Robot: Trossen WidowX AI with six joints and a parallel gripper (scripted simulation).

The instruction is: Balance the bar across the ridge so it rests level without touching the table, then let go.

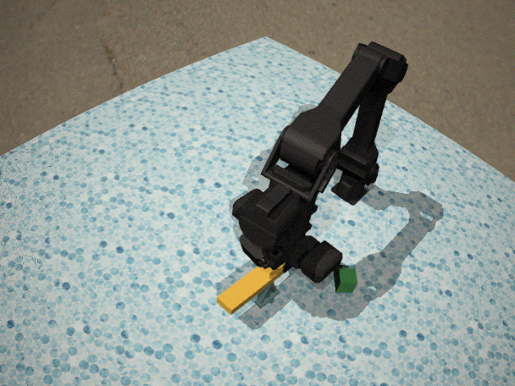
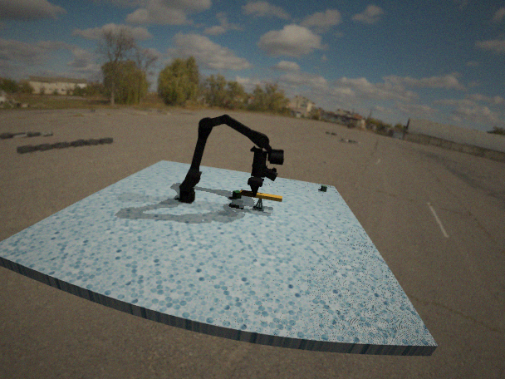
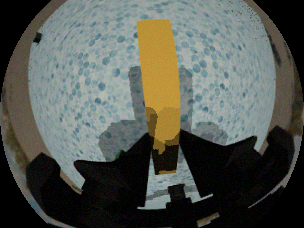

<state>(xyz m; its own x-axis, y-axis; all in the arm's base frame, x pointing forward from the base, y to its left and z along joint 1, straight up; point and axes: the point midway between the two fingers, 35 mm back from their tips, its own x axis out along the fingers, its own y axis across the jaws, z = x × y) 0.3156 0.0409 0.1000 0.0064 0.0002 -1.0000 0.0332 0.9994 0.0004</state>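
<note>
Now: the yellow bar 30 mm ahead of my gripper tip.
</note>
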